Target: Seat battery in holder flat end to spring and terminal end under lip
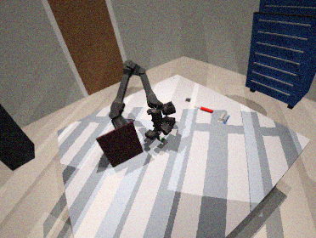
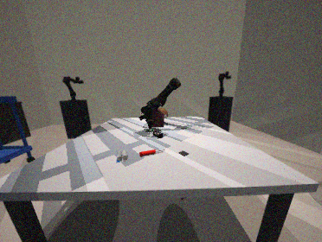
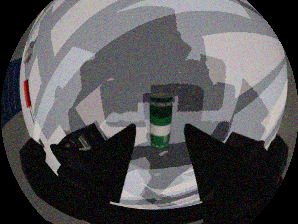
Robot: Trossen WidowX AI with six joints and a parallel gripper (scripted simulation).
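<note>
The cylindrical battery is 2 cm below my gripper tip. The rest, counted from my gripper tip: dark remote door 42 cm ahead, 20 cm to the left, 3 cm below; red screwdriver 40 cm ahead, 3 cm to the left, 2 cm below.
</note>
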